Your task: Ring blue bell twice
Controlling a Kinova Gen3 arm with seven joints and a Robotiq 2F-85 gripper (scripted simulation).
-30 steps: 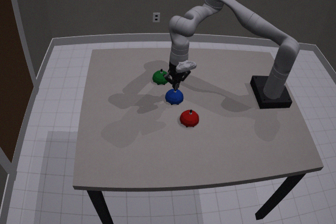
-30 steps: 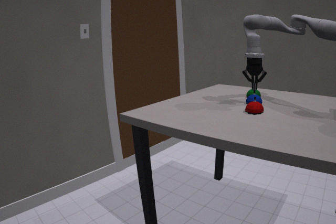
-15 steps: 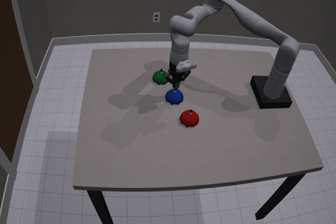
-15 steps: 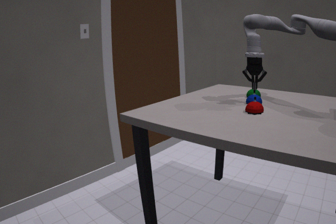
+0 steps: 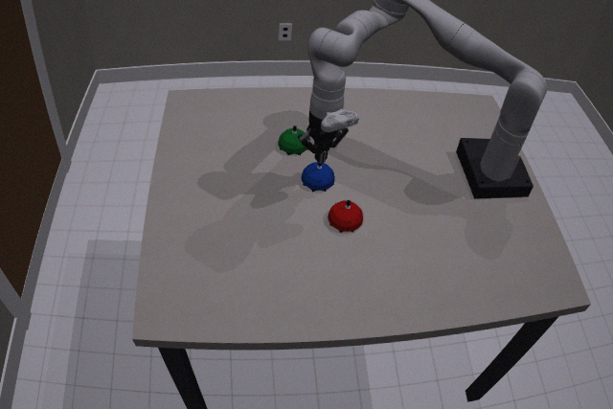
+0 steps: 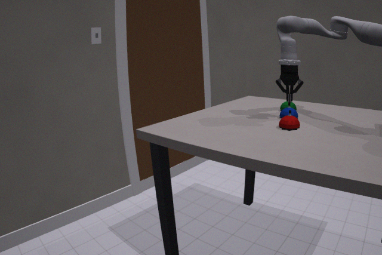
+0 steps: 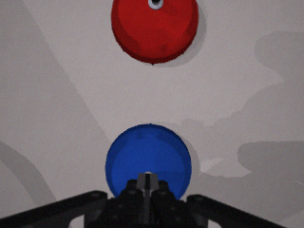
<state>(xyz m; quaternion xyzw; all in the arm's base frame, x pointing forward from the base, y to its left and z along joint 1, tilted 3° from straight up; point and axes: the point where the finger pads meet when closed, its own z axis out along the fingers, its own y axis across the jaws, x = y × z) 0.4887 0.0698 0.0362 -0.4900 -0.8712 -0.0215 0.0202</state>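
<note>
Now: hand 50 mm above the blue bell. Also, from my hand: red bell 70 mm behind, 120 mm to the left, 50 mm below; then green bell 80 mm ahead, 120 mm to the right, 50 mm below.
</note>
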